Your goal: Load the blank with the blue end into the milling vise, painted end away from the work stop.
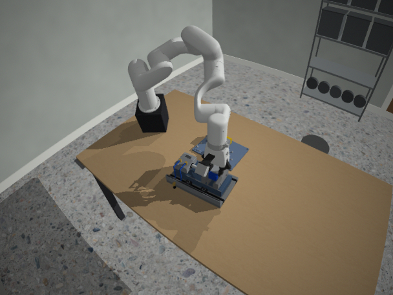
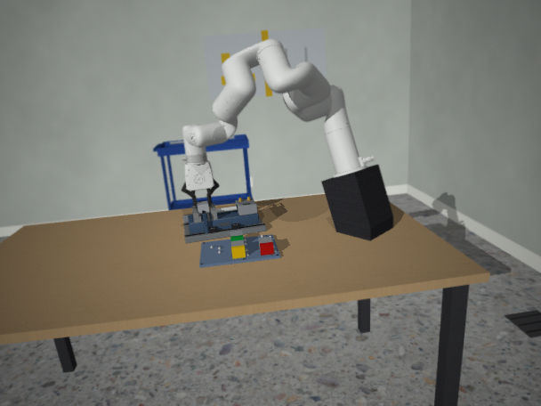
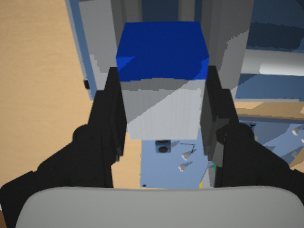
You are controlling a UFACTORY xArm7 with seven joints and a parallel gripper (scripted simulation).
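The blue-ended blank lies 20 mm below my hand. From my hand the other things lie so: black work stop rod (50 mm to the left, 30 mm below, 10 mm behind); then moving jaw (50 mm below, 40 mm behind, 10 mm to the right); then fixed jaw (50 mm below, 30 mm ahead, 10 mm to the left).
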